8 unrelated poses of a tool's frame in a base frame.
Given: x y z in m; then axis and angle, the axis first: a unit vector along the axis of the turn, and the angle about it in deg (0 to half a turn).
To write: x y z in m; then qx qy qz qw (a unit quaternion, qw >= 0). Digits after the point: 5 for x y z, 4 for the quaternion.
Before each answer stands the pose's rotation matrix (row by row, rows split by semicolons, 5 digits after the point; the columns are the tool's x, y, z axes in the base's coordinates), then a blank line. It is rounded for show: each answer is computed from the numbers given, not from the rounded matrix.
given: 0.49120 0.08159 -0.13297 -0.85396 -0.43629 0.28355 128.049
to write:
0.56238 0.37892 -0.73495; 0.82550 -0.30867 0.47252; -0.04781 -0.87244 -0.48638

0.49120 0.08159 -0.13297 -0.7677 -0.3922 0.2549 0.4380
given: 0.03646 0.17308 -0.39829 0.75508 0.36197 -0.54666 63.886
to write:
0.75935 0.64387 0.09393; -0.33784 0.51351 -0.78878; -0.55610 0.56722 0.60746

0.03646 0.17308 -0.39829 0.3995 0.1915 -0.2892 0.8486
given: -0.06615 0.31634 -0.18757 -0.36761 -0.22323 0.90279 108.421
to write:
-0.13816 -0.74854 -0.64854; 0.96452 -0.25042 0.08356; -0.22495 -0.61399 0.75658

-0.06615 0.31634 -0.18757 -0.2982 -0.1811 0.7323 0.5848
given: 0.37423 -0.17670 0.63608 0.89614 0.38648 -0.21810 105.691
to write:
0.74981 0.64998 0.12377; 0.23003 -0.08069 -0.96983; -0.62038 0.75566 -0.21002

0.37423 -0.17670 0.63608 0.7142 0.3080 -0.1738 0.6040
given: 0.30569 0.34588 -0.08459 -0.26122 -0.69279 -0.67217 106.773
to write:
-0.20065 0.87676 -0.43706; -0.41038 0.32988 0.85016; 0.88957 0.34995 0.29361

0.30569 0.34588 -0.08459 -0.2097 -0.5561 -0.5395 0.5964
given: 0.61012 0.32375 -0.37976 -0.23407 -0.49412 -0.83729 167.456
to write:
-0.86786 0.41041 0.27997; 0.04671 -0.49365 0.86841; 0.49461 0.76673 0.40925

0.61012 0.32375 -0.37976 -0.2327 -0.4912 -0.8323 0.1092
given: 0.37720 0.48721 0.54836 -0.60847 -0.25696 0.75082 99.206
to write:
0.26949 -0.55978 -0.78359; 0.92252 -0.08339 0.37684; -0.27629 -0.82443 0.49394

0.37720 0.48721 0.54836 -0.4634 -0.1957 0.5718 0.6481
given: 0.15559 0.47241 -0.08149 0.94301 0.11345 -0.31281 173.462
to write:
0.77928 0.24889 -0.57514; 0.17766 -0.96784 -0.17812; -0.60097 0.03663 -0.79843

0.15559 0.47241 -0.08149 0.9415 0.1133 -0.3123 0.0570
